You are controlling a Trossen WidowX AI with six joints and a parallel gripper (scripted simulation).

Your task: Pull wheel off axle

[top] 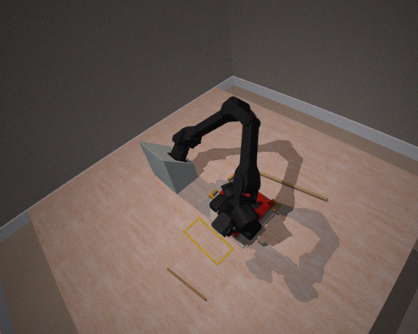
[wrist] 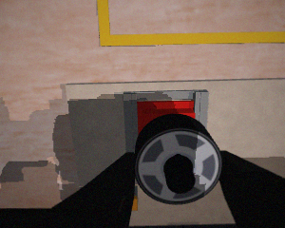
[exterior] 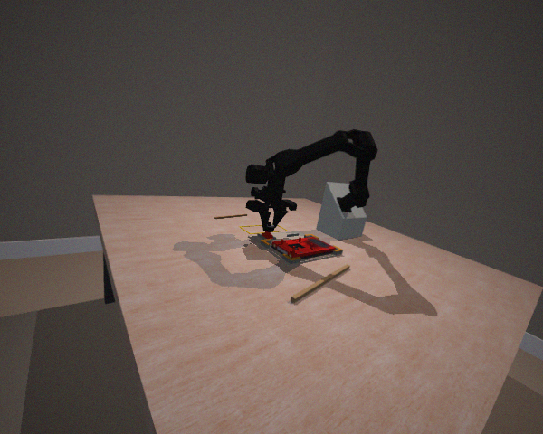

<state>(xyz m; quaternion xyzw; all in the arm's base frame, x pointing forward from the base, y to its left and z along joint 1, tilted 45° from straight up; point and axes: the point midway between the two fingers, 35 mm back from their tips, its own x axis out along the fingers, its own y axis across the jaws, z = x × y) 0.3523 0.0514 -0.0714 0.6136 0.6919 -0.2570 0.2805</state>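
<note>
The grey base plate is 9 cm to the left of my gripper tip, 6 cm behind it and 3 cm below it.
</note>
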